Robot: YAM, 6 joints.
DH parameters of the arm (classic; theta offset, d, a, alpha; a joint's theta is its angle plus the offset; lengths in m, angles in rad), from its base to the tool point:
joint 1: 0 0.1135 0.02 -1.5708
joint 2: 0 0 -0.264 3.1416
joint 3: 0.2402 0 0.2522 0
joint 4: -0.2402 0 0.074 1.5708
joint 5: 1.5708 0 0 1.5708
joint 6: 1.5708 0.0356 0 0
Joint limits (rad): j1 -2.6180..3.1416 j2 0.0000..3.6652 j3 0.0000..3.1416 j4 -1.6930..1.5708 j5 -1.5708..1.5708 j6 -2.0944..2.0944
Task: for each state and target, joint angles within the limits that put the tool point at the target. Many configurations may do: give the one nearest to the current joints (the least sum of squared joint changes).
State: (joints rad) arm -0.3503 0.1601 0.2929 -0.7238 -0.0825 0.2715
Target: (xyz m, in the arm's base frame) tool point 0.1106 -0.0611 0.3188
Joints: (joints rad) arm -0.5145 0.5193 0.7022 -0.4534 -0.0346 0.2715
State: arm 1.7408 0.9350 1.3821 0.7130 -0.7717 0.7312
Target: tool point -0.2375 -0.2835 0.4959
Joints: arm 0.9431 0.2753 1.8531 0.8292 -0.8075 0.7312
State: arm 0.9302 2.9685 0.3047 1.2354 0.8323 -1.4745
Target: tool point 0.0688 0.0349 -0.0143
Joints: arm 0.9230 2.6232 0.0000 1.0886 1.2515 -1.4745
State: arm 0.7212 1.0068 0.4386 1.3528 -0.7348 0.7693
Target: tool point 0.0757 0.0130 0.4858
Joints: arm -0.0097 0.7671 0.8601 1.4095 -0.3960 0.7693
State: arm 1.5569 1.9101 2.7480 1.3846 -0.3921 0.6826
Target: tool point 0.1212 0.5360 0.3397
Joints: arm 1.3234 2.6010 2.3463 1.3297 -0.3956 0.6826
